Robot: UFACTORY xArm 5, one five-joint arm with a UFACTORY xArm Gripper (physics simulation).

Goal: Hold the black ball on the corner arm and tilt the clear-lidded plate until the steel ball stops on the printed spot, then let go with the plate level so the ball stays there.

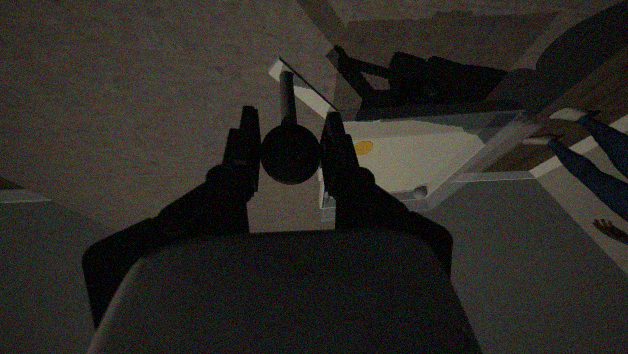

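Observation:
The black ball [290, 162] is on a dark stem [287, 97] that joins the pale corner arm [312, 101] of the plate. My gripper [292, 128] is shut on the black ball, with one finger against each side. The clear-lidded plate [415, 167] has a cream floor and see-through walls, and lies right of the ball. The orange printed spot [363, 148] shows just right of the right finger, which may hide a little of it. The steel ball [420, 192] is at the plate's lower wall, away from the spot. The right finger hides part of the plate's near edge.
A dark shadow of the arm and gripper [440, 77] falls on the brown table top [125, 100] beyond the plate. Blue-clad legs [595, 182] and a hand [610, 230] show at the right edge. Grey floor [515, 260] shows at the lower right.

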